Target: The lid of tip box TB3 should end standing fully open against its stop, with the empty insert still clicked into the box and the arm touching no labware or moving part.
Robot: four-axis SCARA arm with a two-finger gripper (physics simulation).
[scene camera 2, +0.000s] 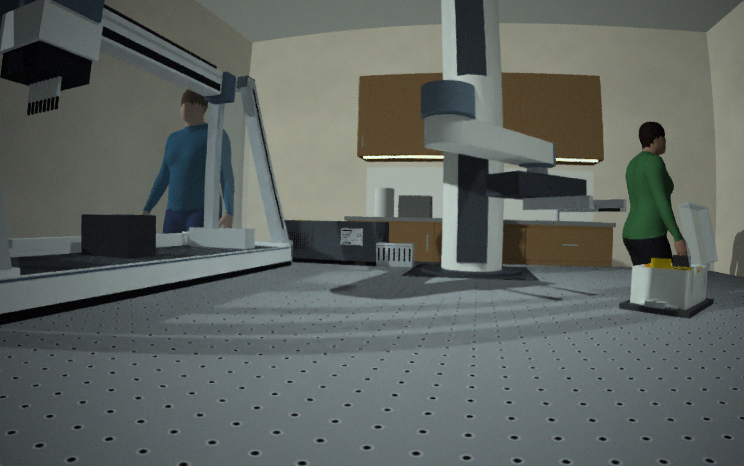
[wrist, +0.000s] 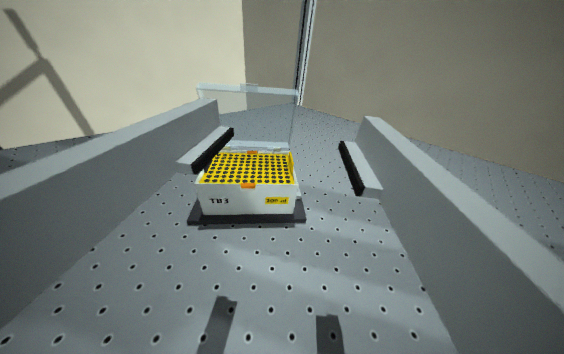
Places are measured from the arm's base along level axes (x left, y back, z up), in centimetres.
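Where they show: gripper, fingertip midpoint: (scene camera 2: 609,203) (wrist: 287,124); arm's base, origin of the base link: (scene camera 2: 471,276).
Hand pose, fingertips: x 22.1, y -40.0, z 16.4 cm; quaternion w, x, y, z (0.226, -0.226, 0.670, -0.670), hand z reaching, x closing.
Note:
Things, the pixels of their centre, and the offset from my fingertips. "pt": a spot on its surface instead. Level surfaces: height alone.
- Tip box TB3, body centre: (wrist: 251,180) (scene camera 2: 670,284) dx +9.4, dy -4.0, dz -11.9 cm
- dark base, surface spot: (wrist: 250,219) pt dx +5.4, dy -0.8, dz -14.4 cm
- yellow insert, body centre: (wrist: 250,162) (scene camera 2: 672,263) dx +9.4, dy -4.0, dz -8.7 cm
- orange clip, body centre: (wrist: 248,185) dx +6.4, dy -1.4, dz -9.5 cm
- perforated table, its level: dz -15.2 cm
- dark block, surface spot: (scene camera 2: 118,234) pt dx -75.8, dy -16.5, dz -6.5 cm
- white slotted rack, surface spot: (scene camera 2: 394,246) pt dx -42.3, dy +44.4, dz -9.9 cm
Tip box TB3 (scene camera 2: 666,286) (wrist: 240,199) sits upright on a dark base (scene camera 2: 653,309) (wrist: 250,219). Its clear lid (scene camera 2: 698,233) (wrist: 249,91) stands up at the rear edge, leaning slightly back in the scene view. The yellow insert (scene camera 2: 661,262) (wrist: 247,169) lies level in the box with its holes empty. An orange clip (wrist: 248,185) shows at the front edge and another (wrist: 252,152) at the rear. My gripper (scene camera 2: 610,205) (wrist: 287,124) is shut to its narrow stand with nothing between its fingers. It is above and short of the box, with a visible gap in the scene view.
The arm column (scene camera 2: 472,219) stands behind the perforated table (scene camera 2: 384,373). A gantry machine (scene camera 2: 219,263) is at the left, with a dark block (scene camera 2: 118,234) on its deck. A white slotted rack (scene camera 2: 394,246) stands near the column. Two people (scene camera 2: 189,164) (scene camera 2: 650,192) stand behind.

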